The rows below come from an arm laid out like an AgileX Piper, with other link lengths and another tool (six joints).
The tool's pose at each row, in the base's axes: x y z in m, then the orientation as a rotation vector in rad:
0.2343, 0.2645, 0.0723, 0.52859, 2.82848, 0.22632
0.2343, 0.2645, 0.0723, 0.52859, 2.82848, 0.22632
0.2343, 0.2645, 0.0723, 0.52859, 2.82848, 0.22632
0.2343, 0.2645, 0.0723, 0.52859, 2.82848, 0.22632
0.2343, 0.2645, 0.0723, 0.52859, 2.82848, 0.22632
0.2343, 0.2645, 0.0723, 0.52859, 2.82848, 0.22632
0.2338, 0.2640, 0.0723, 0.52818, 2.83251, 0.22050
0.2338, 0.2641, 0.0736, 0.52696, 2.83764, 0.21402
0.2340, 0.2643, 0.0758, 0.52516, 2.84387, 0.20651
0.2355, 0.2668, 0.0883, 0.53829, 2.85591, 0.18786
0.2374, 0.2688, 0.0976, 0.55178, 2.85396, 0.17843
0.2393, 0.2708, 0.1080, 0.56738, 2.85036, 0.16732
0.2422, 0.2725, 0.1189, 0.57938, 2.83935, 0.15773
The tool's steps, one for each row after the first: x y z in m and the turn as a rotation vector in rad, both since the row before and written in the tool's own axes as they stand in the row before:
0.0000, 0.0000, 0.0000, 0.00000, 0.00000, 0.00000
0.0000, 0.0000, 0.0000, 0.00000, 0.00000, 0.00000
0.0000, 0.0000, 0.0000, 0.00000, 0.00000, 0.00000
0.0000, 0.0000, 0.0000, 0.00000, 0.00000, 0.00000
0.0000, 0.0000, 0.0000, 0.00000, 0.00000, 0.00000
0.0003, -0.0006, -0.0002, 0.00464, 0.00271, -0.00104
-0.0002, 0.0003, -0.0012, 0.00520, 0.00357, -0.00171
-0.0006, 0.0007, -0.0020, 0.00604, 0.00439, -0.00225
-0.0031, 0.0051, -0.0114, 0.01620, 0.00972, 0.00655
-0.0028, 0.0041, -0.0083, 0.00724, -0.00191, 0.00848
-0.0030, 0.0042, -0.0094, 0.00824, -0.00343, 0.00989
-0.0041, 0.0043, -0.0097, 0.00529, -0.01067, 0.00822

